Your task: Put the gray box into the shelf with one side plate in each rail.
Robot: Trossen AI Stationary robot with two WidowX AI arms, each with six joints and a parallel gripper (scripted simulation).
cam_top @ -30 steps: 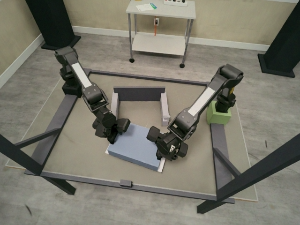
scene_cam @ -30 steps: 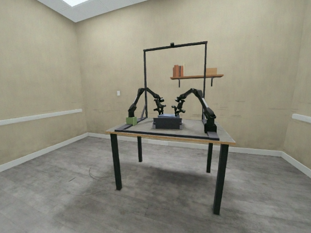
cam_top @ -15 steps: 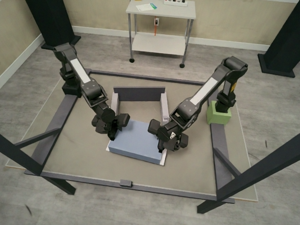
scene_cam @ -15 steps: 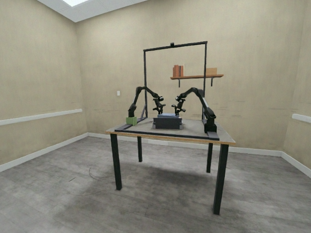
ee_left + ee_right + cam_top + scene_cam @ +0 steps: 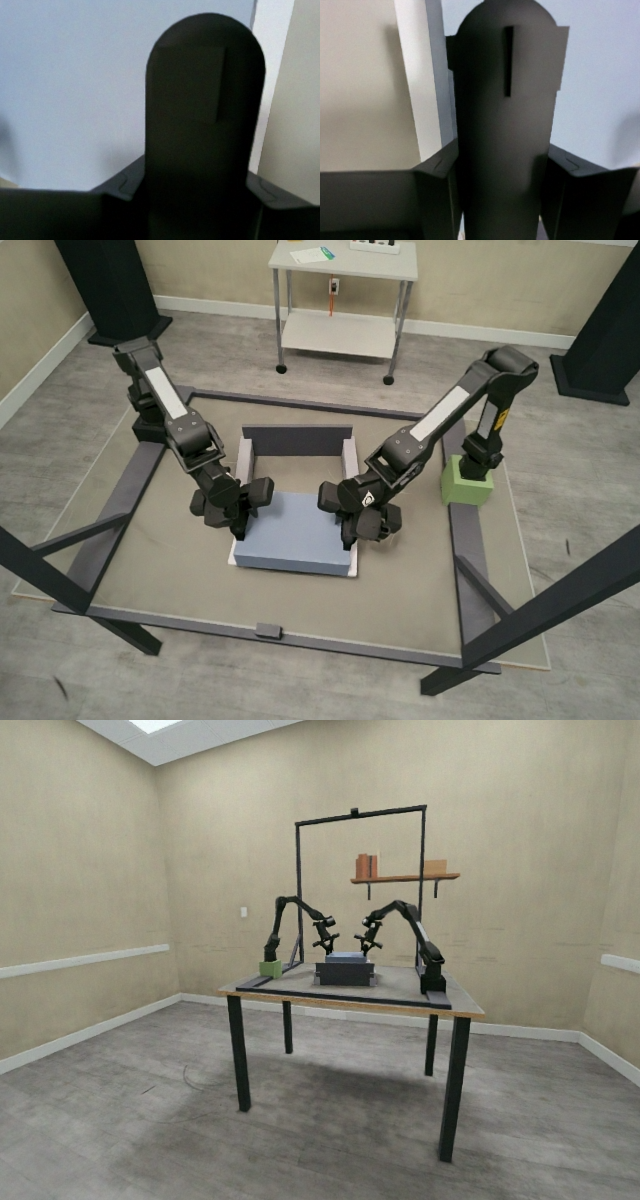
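My right gripper is now 2 cm past the gray box, 12 cm to the right of it and 5 cm above it. Also, from my right hand: shelf back wall (28 cm ahead, 19 cm to the left, 8 cm below).
The gray box lies 1 cm ahead of my left hand, 12 cm to the right of it and 5 cm below it. The rest, counted from my left hand: shelf back wall: 32 cm ahead, 4 cm to the right, 7 cm below.
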